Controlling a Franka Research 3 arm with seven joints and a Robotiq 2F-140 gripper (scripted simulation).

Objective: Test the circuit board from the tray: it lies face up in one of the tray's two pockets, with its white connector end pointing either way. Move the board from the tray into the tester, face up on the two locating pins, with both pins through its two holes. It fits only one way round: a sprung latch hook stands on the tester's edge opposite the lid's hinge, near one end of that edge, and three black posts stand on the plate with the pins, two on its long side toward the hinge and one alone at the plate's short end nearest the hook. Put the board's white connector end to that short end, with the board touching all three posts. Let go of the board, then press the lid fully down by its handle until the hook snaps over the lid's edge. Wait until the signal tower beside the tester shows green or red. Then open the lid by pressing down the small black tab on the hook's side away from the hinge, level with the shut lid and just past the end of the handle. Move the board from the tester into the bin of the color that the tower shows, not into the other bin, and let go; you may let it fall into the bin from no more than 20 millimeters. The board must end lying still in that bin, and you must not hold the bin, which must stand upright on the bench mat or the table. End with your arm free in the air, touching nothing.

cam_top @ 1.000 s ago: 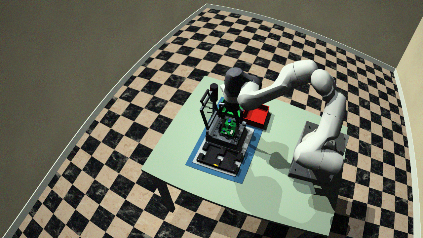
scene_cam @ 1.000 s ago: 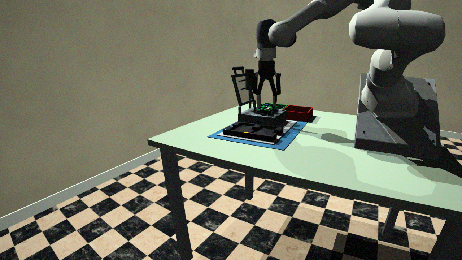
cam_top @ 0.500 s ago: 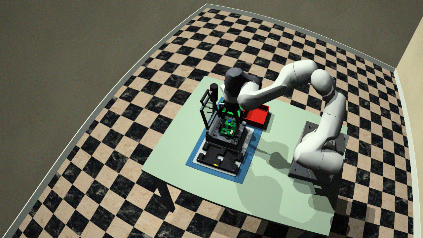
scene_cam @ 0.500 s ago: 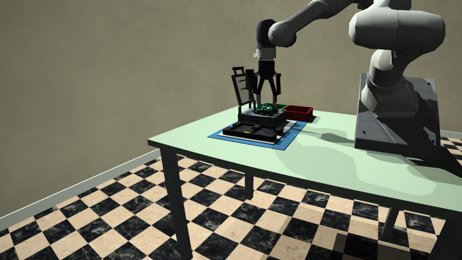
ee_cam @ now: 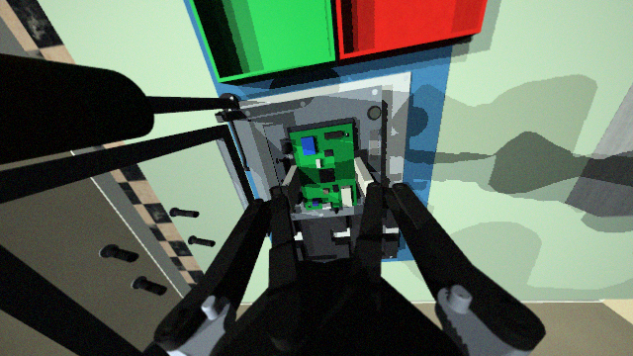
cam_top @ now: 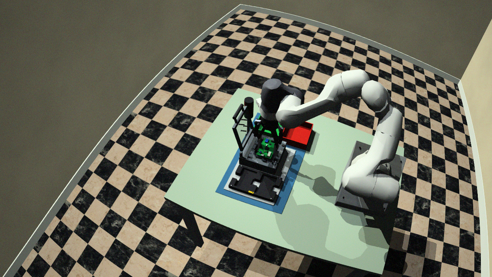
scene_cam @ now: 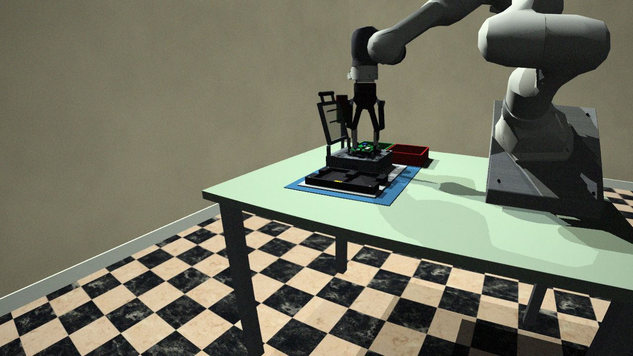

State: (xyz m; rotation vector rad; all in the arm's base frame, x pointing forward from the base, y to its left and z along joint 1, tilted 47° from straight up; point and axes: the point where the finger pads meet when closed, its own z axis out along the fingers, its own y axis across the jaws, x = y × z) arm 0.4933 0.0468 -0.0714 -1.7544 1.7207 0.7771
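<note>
The green circuit board lies 20 mm below my hand. From my hand the other things lie so: tester plate 10 mm ahead, 10 mm to the left, 30 mm below; tester lid 130 mm ahead, 80 mm above; green bin 50 mm ahead, 200 mm to the right, 90 mm below.
</note>
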